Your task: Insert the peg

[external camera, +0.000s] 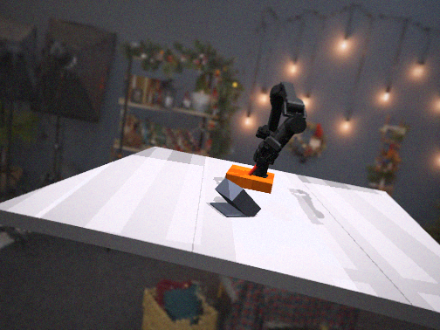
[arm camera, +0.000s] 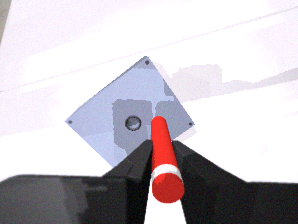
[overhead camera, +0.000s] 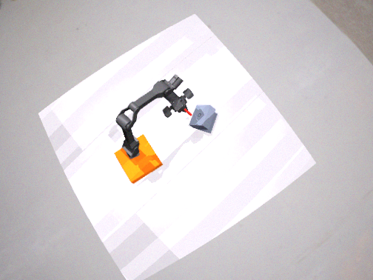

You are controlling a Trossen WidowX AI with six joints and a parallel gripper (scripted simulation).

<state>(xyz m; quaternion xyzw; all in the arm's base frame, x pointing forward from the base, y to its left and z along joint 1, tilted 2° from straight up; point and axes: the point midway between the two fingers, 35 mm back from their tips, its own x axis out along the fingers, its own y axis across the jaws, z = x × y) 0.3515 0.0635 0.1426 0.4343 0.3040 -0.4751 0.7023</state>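
The sloped panel is 80 mm ahead of my gripper tip, 30 mm to the right of it and 110 mm below it. The rest, counted from my gripper tip: red peg (10 mm behind, 10 mm to the left, 10 mm above); then flat grey foot (90 mm ahead, 40 mm to the right, 150 mm below).
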